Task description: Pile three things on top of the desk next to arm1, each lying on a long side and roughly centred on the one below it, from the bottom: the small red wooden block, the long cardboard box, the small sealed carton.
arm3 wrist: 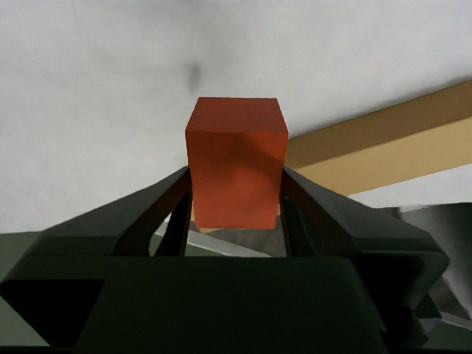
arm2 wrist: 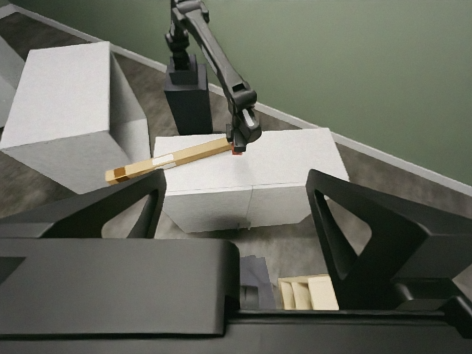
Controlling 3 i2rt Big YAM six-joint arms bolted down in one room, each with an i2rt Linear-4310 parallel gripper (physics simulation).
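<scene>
The small red wooden block (arm2 wrist: 237, 151) (arm3 wrist: 236, 175) is held between the fingertips of arm3's gripper (arm2 wrist: 238, 145) (arm3 wrist: 236, 171), above a white desk top (arm2 wrist: 295, 155) (arm3 wrist: 100, 125). The long cardboard box (arm2 wrist: 195, 152) (arm3 wrist: 400, 135) lies on that desk, its left end jutting past the desk's left edge in the arm2 wrist view. Part of it is hidden behind the block in the arm3 wrist view. Arm2's gripper (arm2 wrist: 236, 174) is open and empty, its fingers wide apart. Arm1's gripper and the small sealed carton do not show in these views.
A taller white block-shaped stand (arm2 wrist: 65, 95) is left of the desk. Arm3's dark pedestal (arm2 wrist: 190, 107) is behind the desk, near the green wall (arm2 wrist: 350, 60). An open cream box (arm2 wrist: 300, 295) and a dark blue-grey item (arm2 wrist: 257, 275) are low in the arm2 wrist view.
</scene>
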